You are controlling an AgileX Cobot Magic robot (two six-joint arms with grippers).
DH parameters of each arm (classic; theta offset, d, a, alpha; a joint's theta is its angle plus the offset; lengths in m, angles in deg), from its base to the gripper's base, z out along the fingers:
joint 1: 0 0.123 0 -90
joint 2: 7.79 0 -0.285 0
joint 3: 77.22 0 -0.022 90
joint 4: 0 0.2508 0 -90
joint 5: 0 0 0.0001 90
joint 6: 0 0.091 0 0
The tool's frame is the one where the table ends.
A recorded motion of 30 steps. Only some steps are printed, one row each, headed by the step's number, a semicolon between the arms.
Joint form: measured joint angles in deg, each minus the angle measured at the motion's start. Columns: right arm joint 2, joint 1, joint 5, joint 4, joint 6, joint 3; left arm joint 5, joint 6, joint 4, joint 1, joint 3, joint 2.
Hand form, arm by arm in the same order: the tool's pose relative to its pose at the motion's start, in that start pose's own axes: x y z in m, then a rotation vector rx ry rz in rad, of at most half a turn. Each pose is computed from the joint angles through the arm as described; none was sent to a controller.
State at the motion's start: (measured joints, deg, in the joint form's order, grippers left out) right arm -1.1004 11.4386 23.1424 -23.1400 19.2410 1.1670; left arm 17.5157 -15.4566 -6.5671 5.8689 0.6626 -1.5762
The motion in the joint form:
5: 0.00 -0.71 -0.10 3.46 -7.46 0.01; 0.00 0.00 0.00 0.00 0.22 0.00
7: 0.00 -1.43 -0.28 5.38 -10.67 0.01; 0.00 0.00 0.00 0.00 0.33 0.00
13: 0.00 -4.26 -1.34 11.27 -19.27 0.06; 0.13 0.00 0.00 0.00 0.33 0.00
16: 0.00 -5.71 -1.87 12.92 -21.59 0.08; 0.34 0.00 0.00 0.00 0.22 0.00
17: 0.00 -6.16 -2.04 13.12 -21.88 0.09; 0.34 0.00 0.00 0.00 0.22 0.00
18: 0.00 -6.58 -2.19 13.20 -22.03 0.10; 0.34 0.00 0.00 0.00 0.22 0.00
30: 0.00 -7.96 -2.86 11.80 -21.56 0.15; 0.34 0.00 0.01 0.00 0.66 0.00
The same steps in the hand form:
5: 0.0006 0.0015 -0.0001 -0.0115 0.0062 -0.0711; 0.0012 0.0005 0.0004 -0.0014 0.0036 -0.0001
7: 0.0007 0.0020 -0.0001 -0.0131 0.0073 -0.0927; 0.0017 0.0007 0.0005 -0.0021 0.0053 -0.0002
13: 0.0003 0.0033 -0.0002 -0.0075 0.0013 -0.1336; 0.0019 0.0008 0.0005 -0.0027 0.0075 -0.0002
16: -0.0002 0.0030 -0.0002 0.0055 -0.0034 -0.1402; 0.0017 0.0006 0.0004 -0.0030 0.0093 -0.0001
17: -0.0004 0.0028 -0.0002 0.0116 -0.0050 -0.1399; 0.0017 0.0006 0.0004 -0.0030 0.0093 -0.0001
18: -0.0005 0.0025 -0.0002 0.0179 -0.0063 -0.1392; 0.0017 0.0006 0.0004 -0.0030 0.0093 -0.0001
30: -0.0012 0.0006 -0.0003 0.0491 -0.0135 -0.1474; 0.0040 0.0016 0.0011 -0.0059 0.0164 -0.0002

